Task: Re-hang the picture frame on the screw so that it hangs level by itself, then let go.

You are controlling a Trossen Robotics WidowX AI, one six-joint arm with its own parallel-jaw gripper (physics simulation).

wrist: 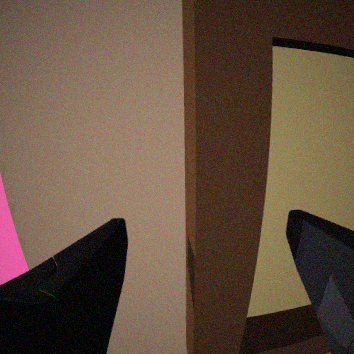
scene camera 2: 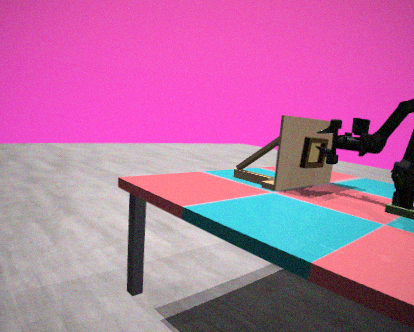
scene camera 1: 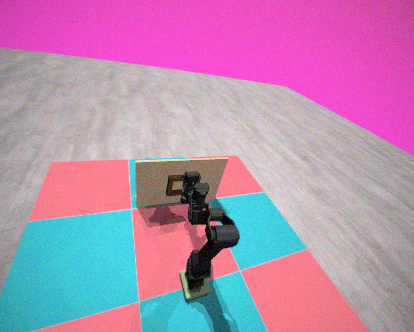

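Seen in the pictures: gripper, fingertip midpoint: (wrist: 208, 226) (scene camera 2: 316, 139) (scene camera 1: 184, 176); arm's base, origin of the base link: (scene camera 2: 402, 206) (scene camera 1: 194, 279).
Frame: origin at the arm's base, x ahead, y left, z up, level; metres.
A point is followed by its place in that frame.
The brown picture frame (scene camera 1: 170, 185) @[x 0.395, y 0.010, z 0.148 m] (scene camera 2: 304, 153) @[x 0.410, y 0.019, z 0.127 m] (wrist: 227, 150) @[x 0.387, y -0.093, z 0.184 m] with a pale yellow middle is upright at the front of the tan board (scene camera 1: 150, 182) @[x 0.433, y 0.099, z 0.147 m] (scene camera 2: 290, 150) @[x 0.433, y 0.095, z 0.137 m] (wrist: 90, 125) @[x 0.423, y -0.097, z 0.228 m]. It looks about level in the scene views. My gripper (scene camera 2: 320, 139) @[x 0.404, y -0.062, z 0.186 m] (wrist: 208, 226) @[x 0.404, y -0.062, z 0.186 m] is open in front of the board, with nothing held. In the wrist view, its left finger is over the bare board and its right finger over the yellow middle, with the frame's side bar between them and gaps on both sides. The arm covers part of the frame in scene camera 1. The screw is hidden.
The board stands upright on the checkered table (scene camera 1: 75, 250) @[x 0.261, y 0.430, z -0.025 m] (scene camera 2: 240, 215) @[x 0.306, y 0.535, z -0.025 m]. A slanted wooden brace (scene camera 2: 257, 154) @[x 0.578, y 0.118, z 0.099 m] and a foot (scene camera 2: 252, 177) @[x 0.592, y 0.117, z -0.004 m] are behind it. The arm's base (scene camera 1: 196, 296) @[x -0.057, y 0.009, z -0.014 m] (scene camera 2: 400, 209) @[x -0.005, y 0.050, z -0.003 m] stands in front of the board.
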